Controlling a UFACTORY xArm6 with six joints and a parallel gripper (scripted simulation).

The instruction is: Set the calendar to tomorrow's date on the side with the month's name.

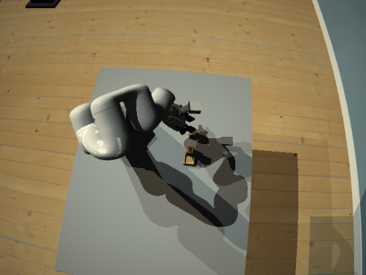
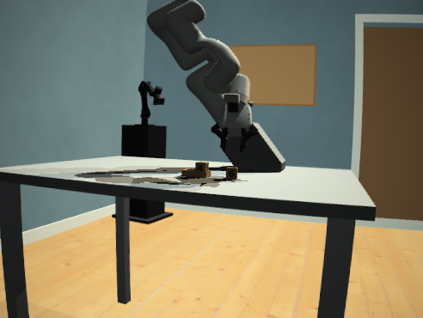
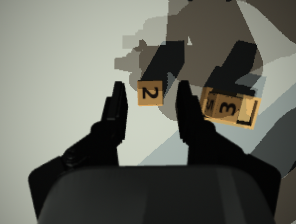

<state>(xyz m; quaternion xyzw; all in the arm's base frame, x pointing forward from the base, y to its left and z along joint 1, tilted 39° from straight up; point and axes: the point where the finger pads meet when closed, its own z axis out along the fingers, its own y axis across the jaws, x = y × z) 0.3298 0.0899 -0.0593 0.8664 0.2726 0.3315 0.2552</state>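
Now: hand 80 mm above the wooden number cube and 10 mm short of it. Round my hand: wooden calendar tray (110 mm to the right, 90 mm below, 20 mm ahead).
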